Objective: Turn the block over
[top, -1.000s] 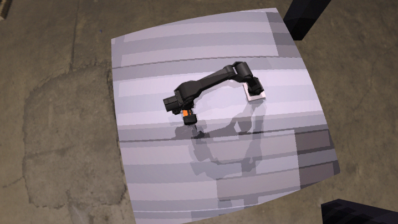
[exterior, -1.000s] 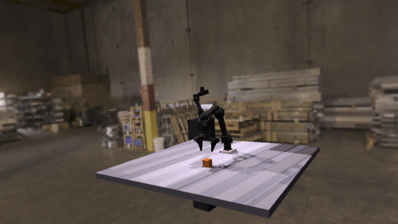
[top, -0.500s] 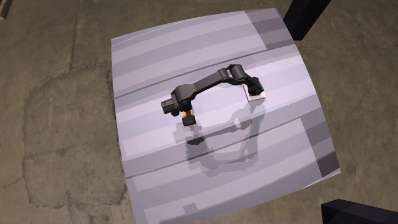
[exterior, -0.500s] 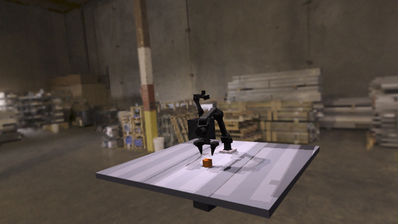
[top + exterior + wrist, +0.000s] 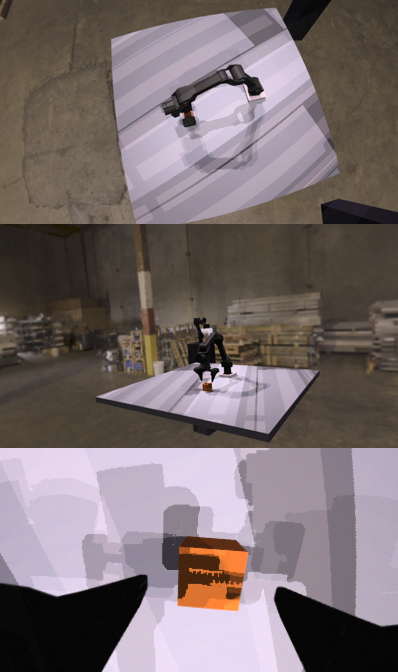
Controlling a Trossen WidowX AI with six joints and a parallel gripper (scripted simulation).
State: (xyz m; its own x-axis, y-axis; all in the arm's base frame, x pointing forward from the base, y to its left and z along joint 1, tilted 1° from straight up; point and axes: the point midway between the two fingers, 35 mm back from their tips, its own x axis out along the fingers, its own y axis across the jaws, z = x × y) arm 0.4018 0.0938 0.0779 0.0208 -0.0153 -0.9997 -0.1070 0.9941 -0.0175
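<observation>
The orange block lies 1 cm behind my gripper tip and 4 cm below it.
</observation>
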